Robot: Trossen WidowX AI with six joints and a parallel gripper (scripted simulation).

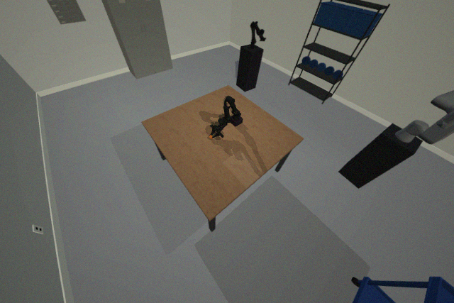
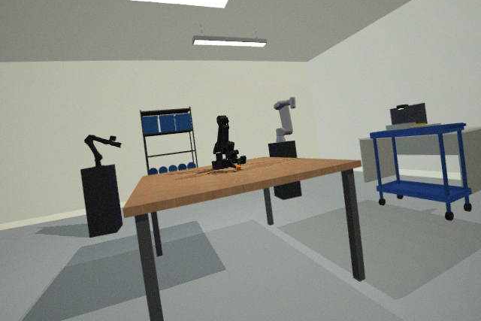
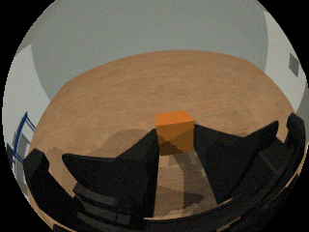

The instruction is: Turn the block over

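Now: the orange block 1 cm below my gripper tip.
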